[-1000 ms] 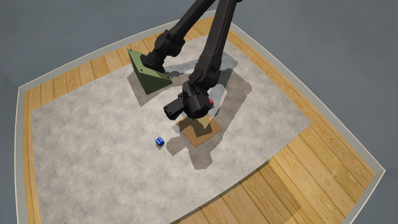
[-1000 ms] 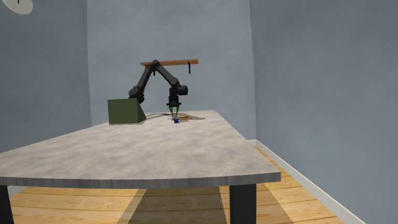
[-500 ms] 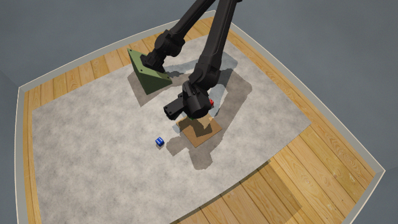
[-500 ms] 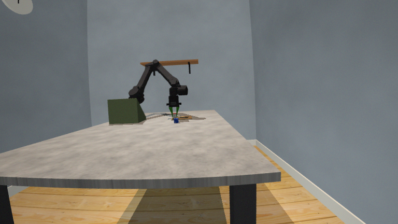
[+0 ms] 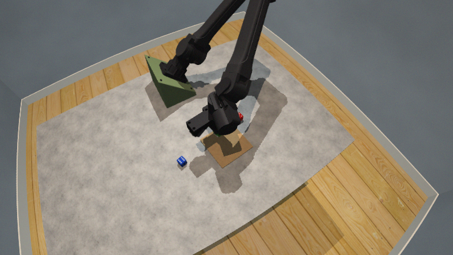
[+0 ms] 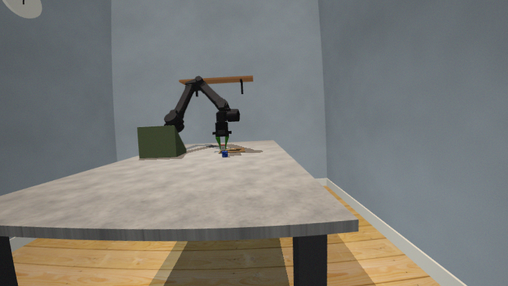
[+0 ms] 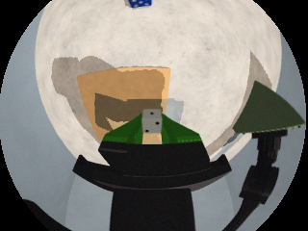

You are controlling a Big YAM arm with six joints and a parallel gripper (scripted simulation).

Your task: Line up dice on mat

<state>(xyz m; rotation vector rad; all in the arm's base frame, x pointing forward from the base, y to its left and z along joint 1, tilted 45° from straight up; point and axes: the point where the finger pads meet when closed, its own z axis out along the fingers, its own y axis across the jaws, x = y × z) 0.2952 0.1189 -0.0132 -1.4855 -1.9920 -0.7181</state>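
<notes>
My gripper is now right at the white die. Round my hand: red die (3 cm behind, 10 cm to the left, 1 cm below); tan mat (5 cm ahead, 1 cm to the left, 2 cm below); blue die (5 cm ahead, 16 cm to the right, 1 cm below).
</notes>
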